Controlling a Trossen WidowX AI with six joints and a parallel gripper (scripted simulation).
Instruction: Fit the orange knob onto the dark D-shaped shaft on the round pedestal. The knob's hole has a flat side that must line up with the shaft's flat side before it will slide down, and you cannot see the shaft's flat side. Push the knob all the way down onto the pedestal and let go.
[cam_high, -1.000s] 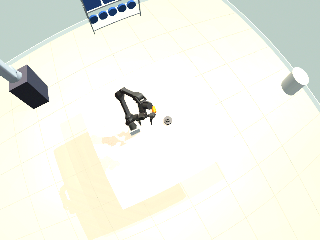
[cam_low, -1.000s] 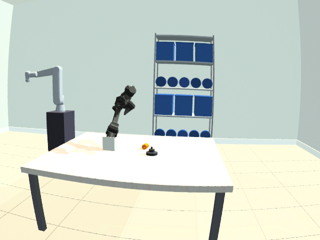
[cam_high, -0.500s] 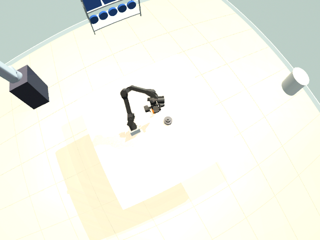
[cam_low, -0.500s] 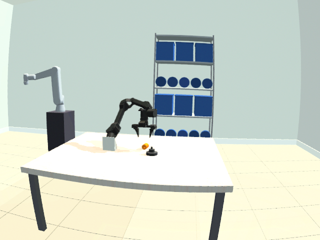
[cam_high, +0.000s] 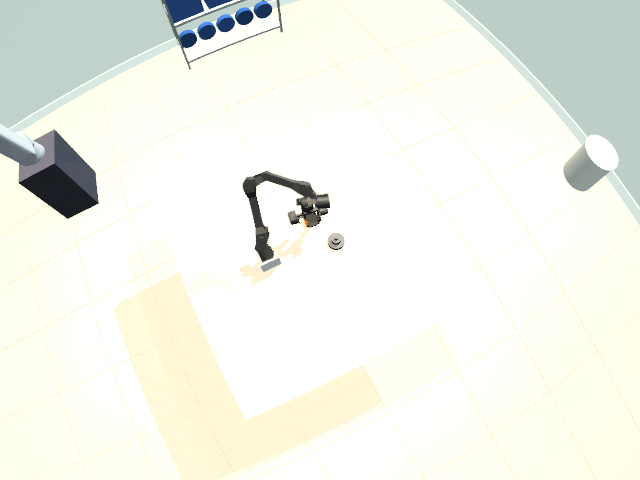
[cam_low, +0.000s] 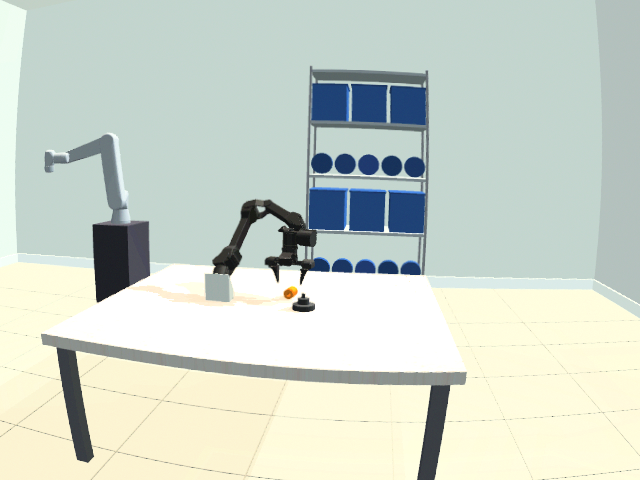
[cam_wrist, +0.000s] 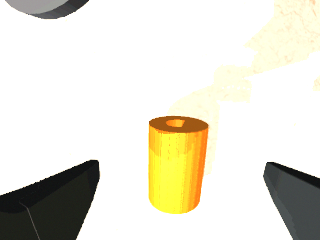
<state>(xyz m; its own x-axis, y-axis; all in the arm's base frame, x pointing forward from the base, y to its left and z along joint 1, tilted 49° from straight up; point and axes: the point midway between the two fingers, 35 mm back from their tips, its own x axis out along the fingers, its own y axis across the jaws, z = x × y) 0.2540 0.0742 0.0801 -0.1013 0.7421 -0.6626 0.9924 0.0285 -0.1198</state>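
Right now the orange knob is 40 mm below my gripper tip and 20 mm to the left of it. The rest, counted from my gripper tip: pedestal 140 mm to the right, 90 mm ahead, 30 mm below.
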